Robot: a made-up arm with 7 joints. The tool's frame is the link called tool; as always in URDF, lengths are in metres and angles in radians.
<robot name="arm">
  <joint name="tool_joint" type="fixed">
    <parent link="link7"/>
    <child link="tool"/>
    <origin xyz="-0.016 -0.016 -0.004" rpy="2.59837 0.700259 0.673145"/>
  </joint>
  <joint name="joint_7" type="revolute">
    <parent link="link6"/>
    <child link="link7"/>
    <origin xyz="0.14 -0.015 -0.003"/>
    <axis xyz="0 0 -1"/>
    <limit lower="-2.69" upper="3.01" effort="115" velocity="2.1"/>
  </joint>
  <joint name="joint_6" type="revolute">
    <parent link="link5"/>
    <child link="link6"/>
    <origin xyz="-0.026 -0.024 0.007"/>
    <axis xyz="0 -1 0"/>
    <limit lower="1.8" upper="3.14" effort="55" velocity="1.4"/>
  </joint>
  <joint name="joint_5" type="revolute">
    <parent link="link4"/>
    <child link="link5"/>
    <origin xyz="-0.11 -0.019 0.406"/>
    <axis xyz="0 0 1"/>
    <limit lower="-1.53" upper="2.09" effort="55" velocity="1.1"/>
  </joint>
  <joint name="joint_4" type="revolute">
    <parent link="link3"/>
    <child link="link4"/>
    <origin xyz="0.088 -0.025 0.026"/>
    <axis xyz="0 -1 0"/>
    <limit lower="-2.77" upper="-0.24" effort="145" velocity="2.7"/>
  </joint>
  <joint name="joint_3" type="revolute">
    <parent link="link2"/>
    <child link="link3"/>
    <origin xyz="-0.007 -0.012 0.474"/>
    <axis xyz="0 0 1"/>
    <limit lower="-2.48" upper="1.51" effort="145" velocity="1.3"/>
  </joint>
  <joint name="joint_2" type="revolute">
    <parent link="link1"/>
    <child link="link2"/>
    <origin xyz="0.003 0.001 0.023"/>
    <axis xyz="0 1 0"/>
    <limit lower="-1.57" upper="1.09" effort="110" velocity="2.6"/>
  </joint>
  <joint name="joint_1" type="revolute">
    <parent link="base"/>
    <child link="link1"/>
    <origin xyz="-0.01 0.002 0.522"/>
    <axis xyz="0 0 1"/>
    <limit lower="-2.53" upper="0.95" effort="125" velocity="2.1"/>
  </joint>
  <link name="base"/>
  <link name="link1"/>
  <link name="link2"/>
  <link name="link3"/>
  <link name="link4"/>
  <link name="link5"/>
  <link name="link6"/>
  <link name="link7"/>
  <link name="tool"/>
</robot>
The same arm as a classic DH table. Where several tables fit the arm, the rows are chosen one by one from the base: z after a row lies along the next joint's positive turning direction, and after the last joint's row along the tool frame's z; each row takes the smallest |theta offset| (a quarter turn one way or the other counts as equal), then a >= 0, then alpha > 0; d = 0 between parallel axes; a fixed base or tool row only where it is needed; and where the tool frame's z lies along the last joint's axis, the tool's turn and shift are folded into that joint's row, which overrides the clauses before.
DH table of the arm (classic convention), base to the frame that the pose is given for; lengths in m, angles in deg. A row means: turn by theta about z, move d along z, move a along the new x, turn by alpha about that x. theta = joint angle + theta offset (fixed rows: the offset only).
base (fixed): theta offset -11.31, d 0, a -0.0102, alpha 0
joint_1: theta offset 11.31, d 0.545, a 0.003, alpha -90
joint_2: theta offset 0, d -0.011, a -0.007, alpha 90
joint_3: theta offset 0, d 0.5, a 0.088, alpha 90
joint_4: theta offset 0, d 0.044, a -0.11, alpha -90
joint_5: theta offset 0, d 0.413, a -0.026, alpha 90
joint_6: theta offset 0, d 0.039, a 0.14, alpha 90
joint_7: theta offset 8.29, d -0.0087, a -0.0135, alpha -49.11
tool (fixed): theta offset -58.48, d 0.024, a 0, alpha 0
Joint limits (deg, base to tool): -144.96..54.43 -89.95..62.45 -142.09..86.52 -158.71..-13.75 -87.66..119.75 103.13..179.91 -154.13..172.46

